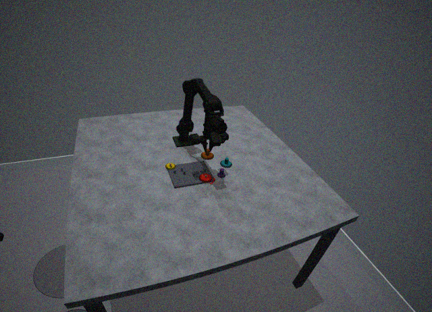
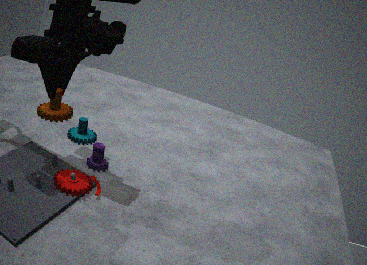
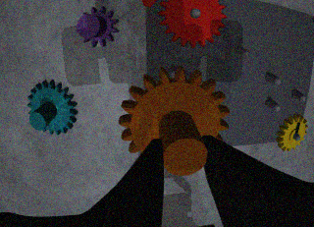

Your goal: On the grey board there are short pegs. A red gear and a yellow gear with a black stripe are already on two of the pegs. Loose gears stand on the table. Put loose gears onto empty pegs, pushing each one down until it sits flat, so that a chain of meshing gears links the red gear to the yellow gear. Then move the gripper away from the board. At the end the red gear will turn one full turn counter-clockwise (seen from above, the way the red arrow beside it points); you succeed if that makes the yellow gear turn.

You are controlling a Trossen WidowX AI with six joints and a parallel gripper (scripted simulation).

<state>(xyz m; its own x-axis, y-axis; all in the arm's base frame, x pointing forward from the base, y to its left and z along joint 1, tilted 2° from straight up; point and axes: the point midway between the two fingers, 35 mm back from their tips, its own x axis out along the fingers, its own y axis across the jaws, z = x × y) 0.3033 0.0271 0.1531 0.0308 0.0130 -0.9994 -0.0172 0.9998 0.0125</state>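
My gripper tip is 100 mm above the purple gear, 60 mm to the right of it and 60 mm short of it. Round my gripper tip: red gear (100 mm below, 70 mm ahead, 30 mm to the right); orange gear (10 mm below); red arrow (110 mm below, 100 mm ahead).
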